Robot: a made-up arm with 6 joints. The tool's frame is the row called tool.
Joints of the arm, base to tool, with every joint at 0 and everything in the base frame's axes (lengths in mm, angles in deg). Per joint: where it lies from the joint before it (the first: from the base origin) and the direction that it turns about. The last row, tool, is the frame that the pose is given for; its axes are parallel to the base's.
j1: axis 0 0 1 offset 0 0 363.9
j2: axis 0 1 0 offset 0 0 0
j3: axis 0 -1 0 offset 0 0 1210.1
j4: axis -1 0 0 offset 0 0 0
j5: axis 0 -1 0 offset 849.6 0 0
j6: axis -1 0 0 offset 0 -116.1 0
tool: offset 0 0 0
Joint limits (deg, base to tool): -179.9..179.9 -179.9..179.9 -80..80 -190..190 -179.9..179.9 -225..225
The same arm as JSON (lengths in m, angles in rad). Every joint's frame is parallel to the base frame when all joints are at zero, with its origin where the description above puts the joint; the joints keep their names.
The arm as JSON. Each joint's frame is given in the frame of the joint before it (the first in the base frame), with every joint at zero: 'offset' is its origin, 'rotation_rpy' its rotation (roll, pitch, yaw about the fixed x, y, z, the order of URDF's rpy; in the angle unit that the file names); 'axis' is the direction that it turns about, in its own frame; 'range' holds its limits. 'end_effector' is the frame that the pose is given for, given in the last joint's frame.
{"length_unit": "m", "angle_unit": "rad", "chain": [
  {"id": "j1", "offset": [0.0, 0.0, 0.3639], "rotation_rpy": [0.0, 0.0, 0.0], "axis": [0.0, 0.0, 1.0], "range": [-3.1398, 3.1398]},
  {"id": "j2", "offset": [0.0, 0.0, 0.0], "rotation_rpy": [0.0, 0.0, 0.0], "axis": [0.0, 1.0, 0.0], "range": [-3.1398, 3.1398]},
  {"id": "j3", "offset": [0.0, 0.0, 1.2101], "rotation_rpy": [0.0, 0.0, 0.0], "axis": [0.0, -1.0, 0.0], "range": [-1.3963, 1.3963]},
  {"id": "j4", "offset": [0.0, 0.0, 0.0], "rotation_rpy": [0.0, 0.0, 0.0], "axis": [-1.0, 0.0, 0.0], "range": [-3.3161, 3.3161]},
  {"id": "j5", "offset": [0.8496, 0.0, 0.0], "rotation_rpy": [0.0, 0.0, 0.0], "axis": [0.0, -1.0, 0.0], "range": [-3.1398, 3.1398]},
  {"id": "j6", "offset": [0.0, -0.1161, 0.0], "rotation_rpy": [0.0, 0.0, 0.0], "axis": [-1.0, 0.0, 0.0], "range": [-3.927, 3.927]}
], "end_effector": {"offset": [0.0, 0.0, 0.0], "rotation_rpy": [0.0, 0.0, 0.0]}}

